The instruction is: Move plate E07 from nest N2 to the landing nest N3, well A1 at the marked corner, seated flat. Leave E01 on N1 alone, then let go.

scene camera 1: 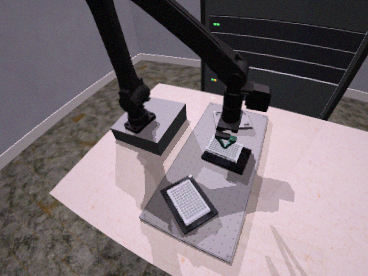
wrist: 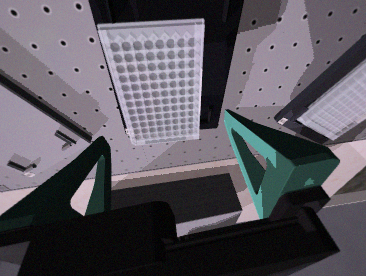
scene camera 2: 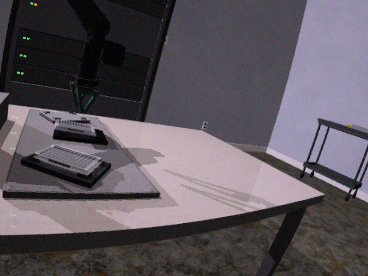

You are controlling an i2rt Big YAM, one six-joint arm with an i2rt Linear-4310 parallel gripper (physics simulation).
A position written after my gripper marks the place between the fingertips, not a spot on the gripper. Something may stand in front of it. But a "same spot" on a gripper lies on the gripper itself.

My gripper shows in scene camera 1, in the wrist view (165, 128) and in scene camera 2. One and the same spot on my gripper: (scene camera 1: 219, 134) is (scene camera 2: 81, 86).
